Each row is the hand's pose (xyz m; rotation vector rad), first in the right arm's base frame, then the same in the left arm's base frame.
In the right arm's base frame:
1: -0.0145 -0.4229 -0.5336 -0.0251 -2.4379 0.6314
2: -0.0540 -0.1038 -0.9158 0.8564 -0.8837 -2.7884
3: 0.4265 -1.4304 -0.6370 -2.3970 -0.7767 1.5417
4: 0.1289 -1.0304 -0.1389 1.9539 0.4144 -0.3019
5: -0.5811 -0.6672 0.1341 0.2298 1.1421 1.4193
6: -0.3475 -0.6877 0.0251 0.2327 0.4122 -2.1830
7: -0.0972 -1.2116 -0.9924 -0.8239 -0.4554 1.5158
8: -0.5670 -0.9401 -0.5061 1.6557 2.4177 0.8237
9: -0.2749 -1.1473 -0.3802 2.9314 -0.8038 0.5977
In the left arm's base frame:
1: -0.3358 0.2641 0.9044 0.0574 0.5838 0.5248
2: -0.5553 0.6124 1.1873 -2.4250 -0.7466 -0.7171
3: -0.1952 -0.7791 1.2394 1.0971 0.9301 2.5971
4: -0.0483 -0.3777 0.6790 -0.5456 1.1373 -2.6609
5: 0.4071 0.2657 0.3803 -1.2499 -2.0522 0.6780
6: 0.2012 0.1374 0.4700 2.6014 -0.4657 0.7277
7: 0.0421 -0.2448 1.5659 1.0917 2.2467 1.0446
8: 0.3953 0.1516 1.0669 -0.8978 -0.2920 1.7098
9: 0.2913 -0.2023 0.9772 0.5298 -0.1374 -1.9215

